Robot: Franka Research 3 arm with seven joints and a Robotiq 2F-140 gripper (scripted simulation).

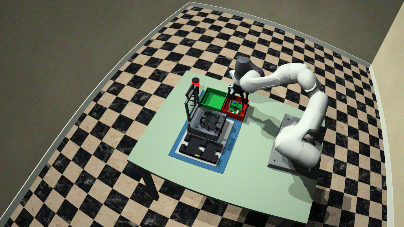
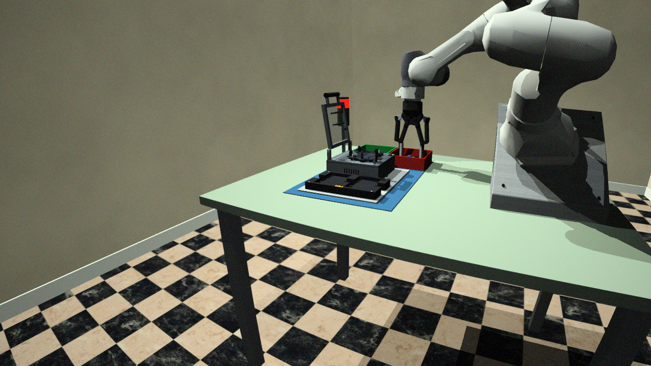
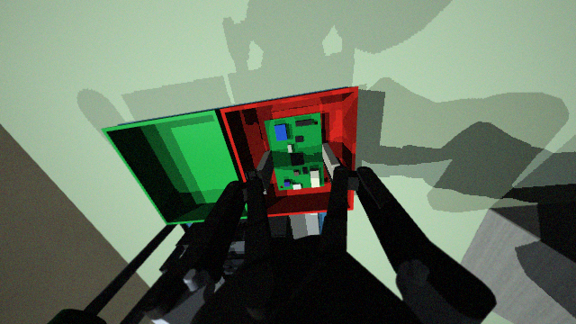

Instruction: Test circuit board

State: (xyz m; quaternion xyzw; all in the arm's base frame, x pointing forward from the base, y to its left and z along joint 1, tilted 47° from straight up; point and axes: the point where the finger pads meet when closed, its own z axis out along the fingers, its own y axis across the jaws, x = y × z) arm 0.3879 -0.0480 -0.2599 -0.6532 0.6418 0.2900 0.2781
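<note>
My gripper is now 3 cm above the red bin. From my hand the other things lie so: tester plate: 11 cm ahead, 21 cm to the left, 3 cm above; then green circuit board: 2 cm below; then green bin: 15 cm ahead, 3 cm below.
</note>
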